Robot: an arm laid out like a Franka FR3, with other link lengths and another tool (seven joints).
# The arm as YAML. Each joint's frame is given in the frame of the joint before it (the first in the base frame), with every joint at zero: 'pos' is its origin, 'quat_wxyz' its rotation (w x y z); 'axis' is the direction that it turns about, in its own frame. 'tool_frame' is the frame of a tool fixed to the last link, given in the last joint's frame.
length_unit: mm
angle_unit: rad
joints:
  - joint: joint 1
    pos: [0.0, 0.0, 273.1]
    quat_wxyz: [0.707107, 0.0, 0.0, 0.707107]
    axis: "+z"
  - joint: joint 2
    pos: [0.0, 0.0, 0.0]
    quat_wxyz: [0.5, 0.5, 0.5, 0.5]
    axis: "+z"
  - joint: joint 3
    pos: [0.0, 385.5, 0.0]
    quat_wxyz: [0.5, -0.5, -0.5, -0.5]
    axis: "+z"
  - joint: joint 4
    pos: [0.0, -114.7, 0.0]
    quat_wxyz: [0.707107, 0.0, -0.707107, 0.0]
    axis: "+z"
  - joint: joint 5
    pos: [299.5, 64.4, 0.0]
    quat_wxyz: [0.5, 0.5, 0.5, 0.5]
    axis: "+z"
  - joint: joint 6
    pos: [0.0, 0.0, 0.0]
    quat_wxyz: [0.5, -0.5, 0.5, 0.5]
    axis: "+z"
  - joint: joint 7
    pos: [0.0, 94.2, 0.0]
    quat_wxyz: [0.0, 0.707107, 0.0, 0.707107]
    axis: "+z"
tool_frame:
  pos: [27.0, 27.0, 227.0]
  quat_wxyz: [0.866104, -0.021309, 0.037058, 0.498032]
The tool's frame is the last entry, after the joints.
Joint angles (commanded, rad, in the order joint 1, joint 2, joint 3, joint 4, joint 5, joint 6, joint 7), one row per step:
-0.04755, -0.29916, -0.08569, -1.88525, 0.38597, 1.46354, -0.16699
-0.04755, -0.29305, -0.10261, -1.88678, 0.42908, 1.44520, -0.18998
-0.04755, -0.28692, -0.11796, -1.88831, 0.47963, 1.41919, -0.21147
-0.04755, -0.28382, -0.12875, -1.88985, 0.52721, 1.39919, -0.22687
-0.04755, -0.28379, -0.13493, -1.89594, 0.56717, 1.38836, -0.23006
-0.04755, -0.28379, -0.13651, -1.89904, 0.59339, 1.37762, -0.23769
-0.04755, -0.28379, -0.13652, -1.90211, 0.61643, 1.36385, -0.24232
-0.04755, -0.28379, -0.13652, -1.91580, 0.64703, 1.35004, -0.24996
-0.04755, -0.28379, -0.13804, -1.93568, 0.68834, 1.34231, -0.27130
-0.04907, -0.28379, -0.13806, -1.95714, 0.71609, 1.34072, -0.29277
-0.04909, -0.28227, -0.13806, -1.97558, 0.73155, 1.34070, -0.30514
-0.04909, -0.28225, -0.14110, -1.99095, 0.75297, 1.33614, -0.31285
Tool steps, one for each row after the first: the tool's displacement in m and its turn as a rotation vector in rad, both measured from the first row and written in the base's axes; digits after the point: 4 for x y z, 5 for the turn. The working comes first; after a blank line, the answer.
Tool pose at each row, in the base's axes (x y z in m, rotation vector in rad; the steps are taken from these numbers as rounded here):
0.3446, 0.0087, 0.5075, 0.90331, -2.91494, -0.61935
0.3437, 0.0120, 0.5071, 0.91977, -2.89733, -0.69990
0.3415, 0.0180, 0.5076, 0.93853, -2.87067, -0.79350
0.3398, 0.0249, 0.5099, 0.95561, -2.85019, -0.87709
0.3382, 0.0318, 0.5119, 0.95710, -2.83626, -0.94514
0.3366, 0.0372, 0.5135, -0.96997, 2.81840, 0.98837
0.3340, 0.0428, 0.5150, 0.98206, -2.80102, -1.02884
0.3302, 0.0502, 0.5142, 0.99145, -2.77081, -1.08395
0.3277, 0.0587, 0.5129, -1.01387, 2.73859, 1.15531
0.3258, 0.0643, 0.5096, -1.02810, 2.70746, 1.20258
0.3242, 0.0678, 0.5054, -1.03386, 2.69359, 1.23601
0.3221, 0.0715, 0.5038, -1.03235, 2.67493, 1.27676

-0.0009, 0.0033, -0.0004, 0.05230, 0.00799, 0.01137
-0.0031, 0.0093, 0.0001, 0.11294, 0.02012, 0.02608
-0.0048, 0.0162, 0.0024, 0.16802, 0.02542, 0.03757
-0.0064, 0.0231, 0.0044, 0.21239, 0.03081, 0.03887
-0.0080, 0.0285, 0.0060, 0.24178, 0.03370, 0.04872
-0.0106, 0.0341, 0.0075, 0.26791, 0.04124, 0.05912
-0.0144, 0.0415, 0.0067, 0.30405, 0.05565, 0.07109
-0.0169, 0.0500, 0.0054, 0.35308, 0.06015, 0.08858
-0.0188, 0.0556, 0.0021, 0.38789, 0.06322, 0.10182
-0.0204, 0.0591, -0.0021, 0.40889, 0.07160, 0.10814
-0.0225, 0.0628, -0.0037, 0.43627, 0.07950, 0.11044

